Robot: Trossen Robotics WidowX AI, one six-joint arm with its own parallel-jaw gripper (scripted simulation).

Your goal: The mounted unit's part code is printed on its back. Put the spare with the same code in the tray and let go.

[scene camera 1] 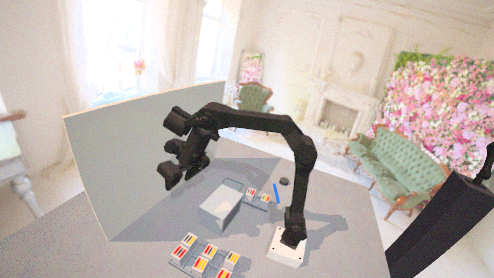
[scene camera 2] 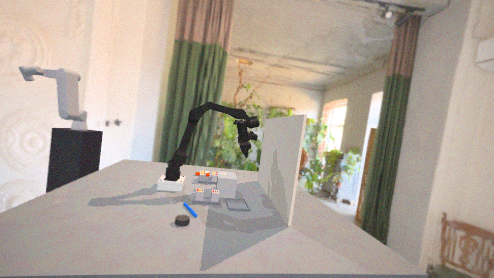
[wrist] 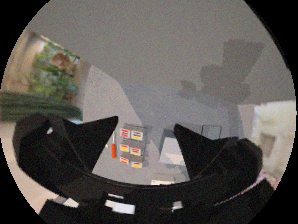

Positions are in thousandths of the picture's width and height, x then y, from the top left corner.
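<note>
Open and holding nothing, the gripper (scene camera 1: 357, 664) can also be seen in the wrist view (wrist: 495, 551). The scene has a grey box (scene camera 1: 438, 764) in it. There is a grey upright panel (scene camera 1: 238, 534) as well, and scene camera 2 (scene camera 2: 574, 495) and the wrist view (wrist: 737, 248) show the panel too.
</note>
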